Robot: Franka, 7 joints.
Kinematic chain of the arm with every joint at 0, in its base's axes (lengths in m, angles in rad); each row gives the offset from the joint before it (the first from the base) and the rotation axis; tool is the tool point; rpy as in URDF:
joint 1: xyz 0 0 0.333 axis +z
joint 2: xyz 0 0 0 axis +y
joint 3: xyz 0 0 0.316 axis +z
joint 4: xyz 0.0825 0 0 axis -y
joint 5: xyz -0.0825 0 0.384 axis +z
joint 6: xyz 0 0 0 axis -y
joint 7: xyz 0.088 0 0 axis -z
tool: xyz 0 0 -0.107 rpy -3.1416 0 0
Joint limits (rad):
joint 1: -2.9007..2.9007
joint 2: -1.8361..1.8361
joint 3: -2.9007..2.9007
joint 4: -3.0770..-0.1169
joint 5: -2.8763..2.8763
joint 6: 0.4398..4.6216
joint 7: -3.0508..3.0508
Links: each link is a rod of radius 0.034 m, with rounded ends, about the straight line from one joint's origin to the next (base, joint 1, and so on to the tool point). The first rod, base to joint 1, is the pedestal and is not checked.
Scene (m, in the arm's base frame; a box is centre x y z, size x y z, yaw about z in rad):
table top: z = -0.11
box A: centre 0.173 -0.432 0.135 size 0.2 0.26 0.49 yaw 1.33
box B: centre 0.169 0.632 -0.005 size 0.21 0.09 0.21 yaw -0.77
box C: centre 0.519 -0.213 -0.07 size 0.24 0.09 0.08 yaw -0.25
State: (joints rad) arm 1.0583 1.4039 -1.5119 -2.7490 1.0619 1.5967 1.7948
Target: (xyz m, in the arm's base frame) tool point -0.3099 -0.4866 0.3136
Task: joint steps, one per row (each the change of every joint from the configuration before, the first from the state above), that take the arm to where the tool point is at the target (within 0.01 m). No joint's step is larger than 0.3 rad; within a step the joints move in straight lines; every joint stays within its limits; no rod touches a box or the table.
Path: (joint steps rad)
1: 0.2445 -0.1978 0.0482 0.2433 -0.2249 -0.0304 -0.1984
2: 0.2446 -0.1979 0.0482 0.2433 -0.2249 -0.0303 -0.1984
3: 0.2445 -0.1978 0.0483 0.2433 -0.2249 -0.0304 -0.1985
4: -0.2851 -0.2211 -0.2362 -0.0144 0.1456 0.1354 0.1191
5: -0.2851 -0.2210 -0.2362 -0.0144 0.1455 0.1354 0.1190
6: -0.2851 -0.2211 -0.2361 -0.0143 0.1456 0.1353 0.1191
7: -0.2851 -0.2211 -0.2362 -0.0144 0.1455 0.1354 0.1190
8: -0.2851 -0.2210 -0.2362 -0.0144 0.1456 0.1354 0.1191

